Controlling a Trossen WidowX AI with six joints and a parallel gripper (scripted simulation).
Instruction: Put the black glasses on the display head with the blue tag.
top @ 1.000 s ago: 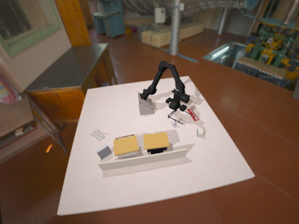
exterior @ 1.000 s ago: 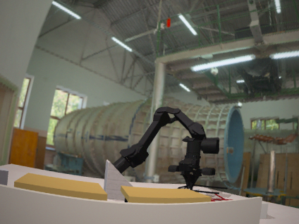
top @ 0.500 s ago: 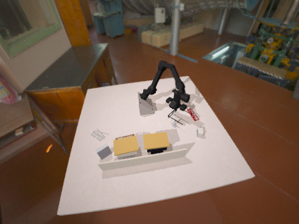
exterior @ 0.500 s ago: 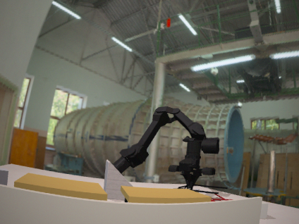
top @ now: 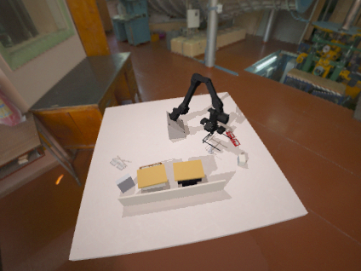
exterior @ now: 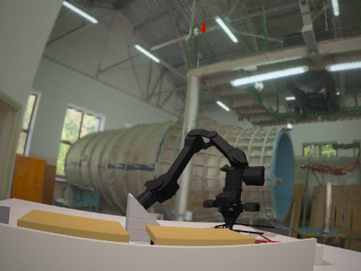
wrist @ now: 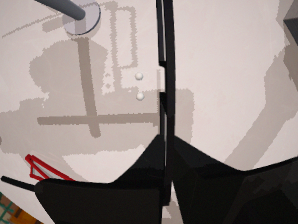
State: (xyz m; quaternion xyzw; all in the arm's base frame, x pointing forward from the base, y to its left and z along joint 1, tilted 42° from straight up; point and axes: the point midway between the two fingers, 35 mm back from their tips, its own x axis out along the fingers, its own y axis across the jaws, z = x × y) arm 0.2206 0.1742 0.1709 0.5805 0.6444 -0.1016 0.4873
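Now: gripper tip 11 cm short of the grey peg, 5 cm to the left of it and 4 cm above it. Also, from my gripper tip: grey-blue block 66 cm to the right, 22 cm ahead; low white wall 39 cm to the right, 37 cm ahead, 1 cm below; white cube 27 cm ahead, 11 cm to the left, 3 cm below.
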